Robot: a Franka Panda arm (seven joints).
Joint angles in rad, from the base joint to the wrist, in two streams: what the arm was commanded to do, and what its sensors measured. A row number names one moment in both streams.
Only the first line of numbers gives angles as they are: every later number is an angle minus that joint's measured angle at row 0.
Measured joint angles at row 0:
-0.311 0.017 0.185 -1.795 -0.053 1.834 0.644
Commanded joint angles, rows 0 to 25:
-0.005 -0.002 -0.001 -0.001 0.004 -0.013 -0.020
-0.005 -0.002 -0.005 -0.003 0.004 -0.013 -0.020
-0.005 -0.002 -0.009 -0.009 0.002 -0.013 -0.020
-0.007 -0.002 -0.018 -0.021 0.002 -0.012 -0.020
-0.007 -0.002 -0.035 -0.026 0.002 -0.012 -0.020
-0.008 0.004 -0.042 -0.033 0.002 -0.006 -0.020
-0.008 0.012 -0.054 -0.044 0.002 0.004 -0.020
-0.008 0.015 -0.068 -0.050 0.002 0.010 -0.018
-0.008 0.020 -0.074 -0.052 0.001 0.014 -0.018
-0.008 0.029 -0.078 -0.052 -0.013 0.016 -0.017
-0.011 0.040 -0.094 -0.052 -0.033 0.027 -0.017
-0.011 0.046 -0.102 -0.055 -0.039 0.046 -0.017
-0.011 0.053 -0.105 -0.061 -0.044 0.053 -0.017
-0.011 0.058 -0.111 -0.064 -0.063 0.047 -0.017
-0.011 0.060 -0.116 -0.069 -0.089 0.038 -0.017
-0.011 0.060 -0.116 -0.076 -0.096 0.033 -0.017
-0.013 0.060 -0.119 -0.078 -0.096 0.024 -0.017
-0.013 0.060 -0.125 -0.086 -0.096 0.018 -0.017
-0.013 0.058 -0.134 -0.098 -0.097 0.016 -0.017
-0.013 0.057 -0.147 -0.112 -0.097 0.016 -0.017
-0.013 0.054 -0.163 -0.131 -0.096 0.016 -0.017
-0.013 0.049 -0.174 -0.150 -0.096 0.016 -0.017
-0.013 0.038 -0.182 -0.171 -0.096 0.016 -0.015
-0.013 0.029 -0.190 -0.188 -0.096 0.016 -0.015
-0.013 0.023 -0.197 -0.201 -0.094 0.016 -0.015
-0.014 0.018 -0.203 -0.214 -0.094 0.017 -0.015
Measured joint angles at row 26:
-0.013 0.067 -0.188 -0.153 -0.084 0.023 0.000
